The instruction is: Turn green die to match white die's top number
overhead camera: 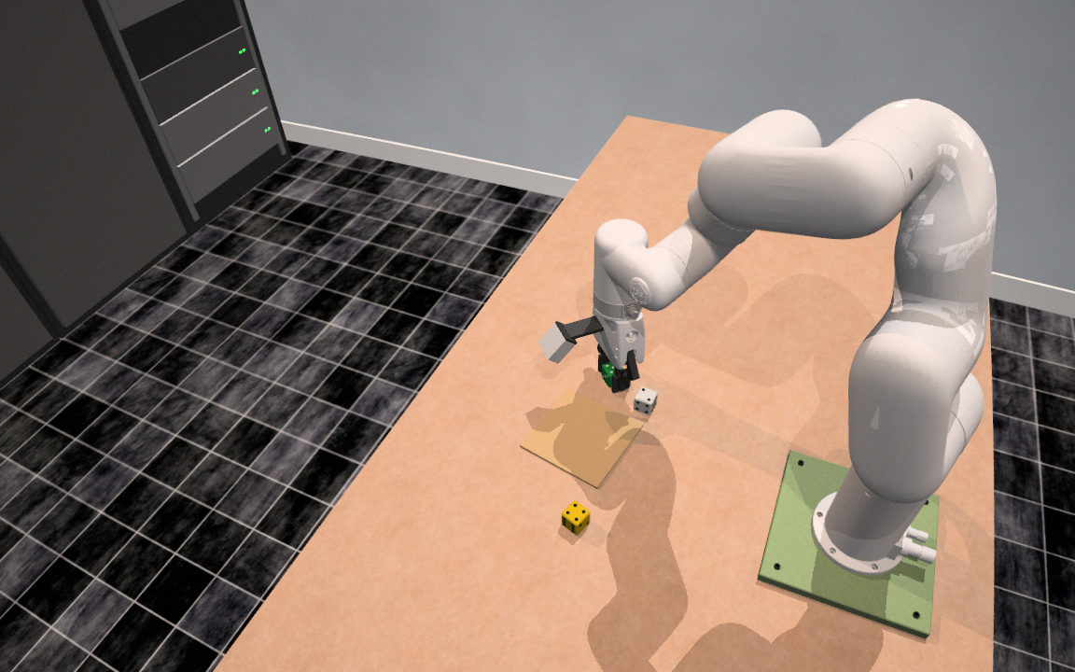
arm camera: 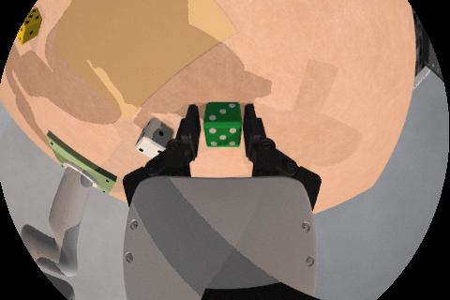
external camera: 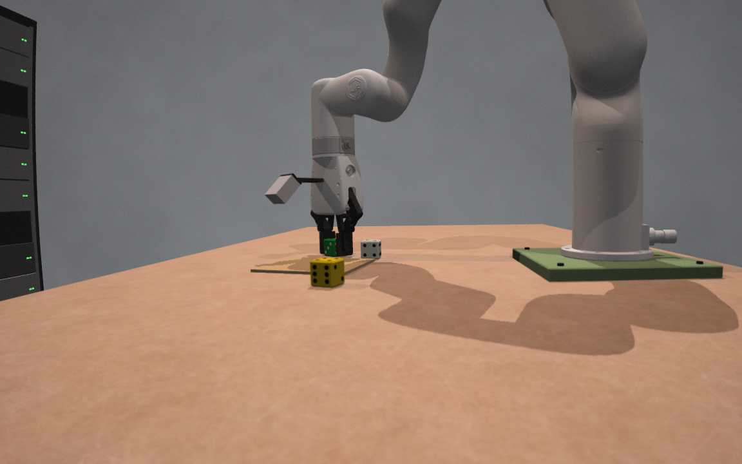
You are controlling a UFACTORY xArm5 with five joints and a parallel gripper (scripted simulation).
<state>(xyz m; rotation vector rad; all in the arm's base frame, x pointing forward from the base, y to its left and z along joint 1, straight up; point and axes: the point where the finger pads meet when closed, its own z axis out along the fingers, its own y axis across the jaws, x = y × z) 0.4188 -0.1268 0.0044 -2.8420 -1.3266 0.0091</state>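
Right now the green die is 1 cm below my hand. The rest, counted from my hand: tan mat: 13 cm to the left, 2 cm below; white die: 7 cm behind, 3 cm to the left, 1 cm below; yellow die: 6 cm behind, 27 cm to the left, 1 cm below.
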